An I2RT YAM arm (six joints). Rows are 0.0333 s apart.
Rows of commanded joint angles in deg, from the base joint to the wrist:
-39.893 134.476 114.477 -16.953 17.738 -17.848
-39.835 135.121 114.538 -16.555 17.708 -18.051
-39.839 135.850 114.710 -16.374 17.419 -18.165
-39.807 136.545 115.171 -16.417 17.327 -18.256
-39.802 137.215 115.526 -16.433 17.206 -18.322
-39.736 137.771 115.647 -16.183 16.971 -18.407
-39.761 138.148 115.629 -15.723 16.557 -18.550
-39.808 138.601 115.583 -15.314 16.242 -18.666
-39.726 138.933 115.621 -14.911 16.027 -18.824
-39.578 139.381 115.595 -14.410 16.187 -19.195
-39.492 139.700 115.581 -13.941 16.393 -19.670
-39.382 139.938 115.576 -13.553 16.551 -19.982
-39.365 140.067 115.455 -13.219 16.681 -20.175
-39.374 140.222 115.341 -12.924 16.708 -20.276
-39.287 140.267 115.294 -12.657 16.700 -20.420
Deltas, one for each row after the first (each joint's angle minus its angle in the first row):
0.058 0.645 0.061 0.398 -0.030 -0.203
0.054 1.374 0.233 0.579 -0.319 -0.317
0.086 2.069 0.694 0.536 -0.411 -0.408
0.091 2.739 1.049 0.520 -0.532 -0.474
0.157 3.295 1.170 0.770 -0.767 -0.559
0.132 3.672 1.152 1.230 -1.181 -0.702
0.085 4.125 1.106 1.639 -1.496 -0.818
0.167 4.457 1.144 2.042 -1.711 -0.976
0.315 4.905 1.118 2.543 -1.551 -1.347
0.401 5.224 1.104 3.012 -1.345 -1.822
0.511 5.462 1.099 3.400 -1.187 -2.134
0.528 5.591 0.978 3.734 -1.057 -2.327
0.519 5.746 0.864 4.029 -1.030 -2.428
0.606 5.791 0.817 4.296 -1.038 -2.572

